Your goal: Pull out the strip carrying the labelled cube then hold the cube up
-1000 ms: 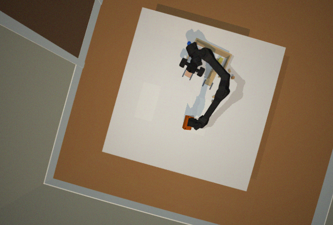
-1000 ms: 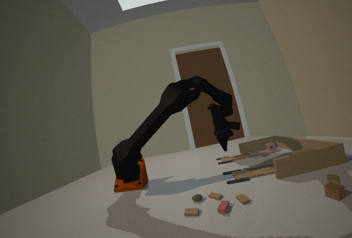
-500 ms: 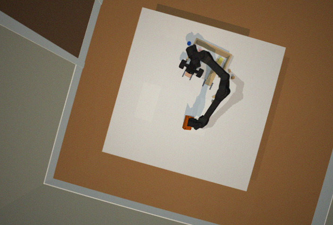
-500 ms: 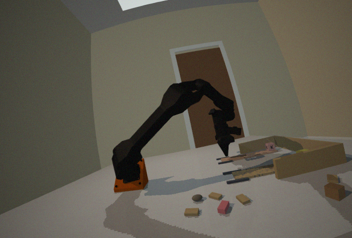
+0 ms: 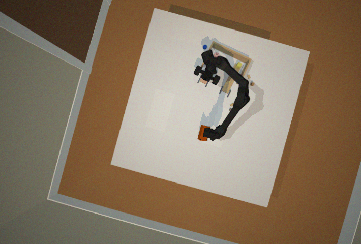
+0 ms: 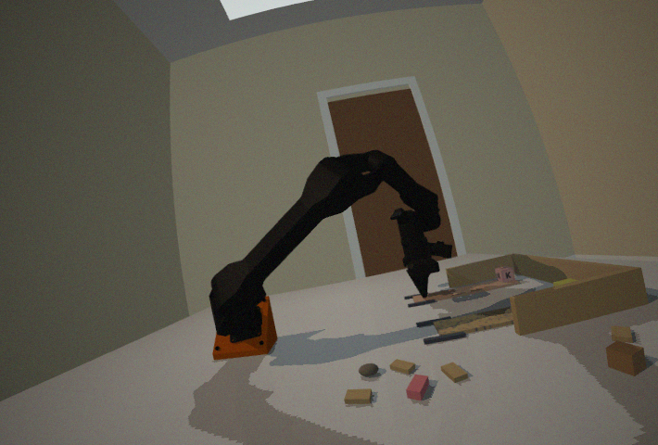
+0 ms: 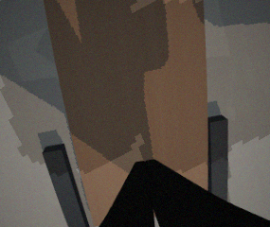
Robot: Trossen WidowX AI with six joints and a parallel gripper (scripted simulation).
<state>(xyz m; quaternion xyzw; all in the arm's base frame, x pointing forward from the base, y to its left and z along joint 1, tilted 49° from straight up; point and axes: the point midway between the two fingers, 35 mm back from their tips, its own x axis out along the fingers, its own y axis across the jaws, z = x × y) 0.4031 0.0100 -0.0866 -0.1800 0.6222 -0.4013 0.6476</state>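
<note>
Right now the labelled cube is 190 mm ahead of my gripper tip, 60 mm to the right of it and 10 mm above it. From my gripper tip the other things lie so: dark pebble (200 mm behind, 240 mm to the right); then brown cube (30 mm ahead, 380 mm to the right); then pink block (160 mm behind, 300 mm to the right).
</note>
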